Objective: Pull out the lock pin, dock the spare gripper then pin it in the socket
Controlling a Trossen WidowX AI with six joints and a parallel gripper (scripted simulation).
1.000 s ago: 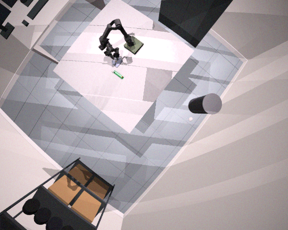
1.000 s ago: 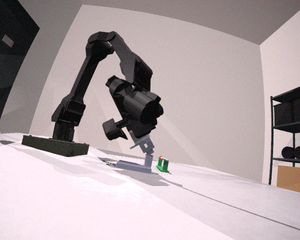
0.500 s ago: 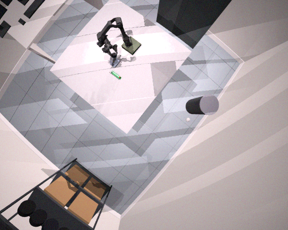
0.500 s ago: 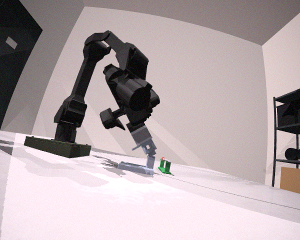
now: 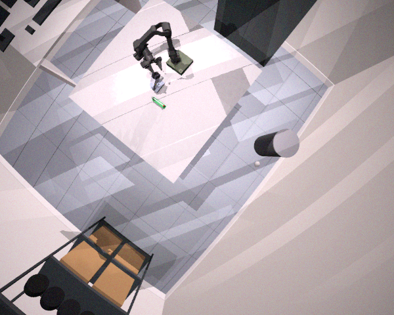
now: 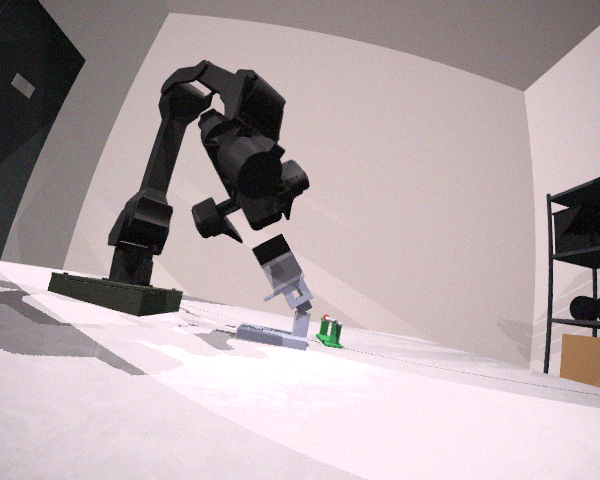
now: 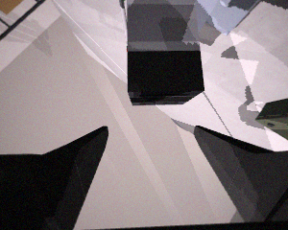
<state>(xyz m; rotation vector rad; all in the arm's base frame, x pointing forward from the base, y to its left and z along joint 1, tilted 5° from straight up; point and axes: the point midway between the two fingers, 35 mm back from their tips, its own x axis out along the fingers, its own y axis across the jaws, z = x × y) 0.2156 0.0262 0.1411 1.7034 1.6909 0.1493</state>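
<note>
Right now the green stand is 140 mm ahead of my gripper tip, 120 mm to the left of it and 160 mm below it. Round my gripper tip: spare gripper (50 mm ahead, 10 mm to the right, 70 mm below); mount socket (70 mm ahead, 130 mm below).
</note>
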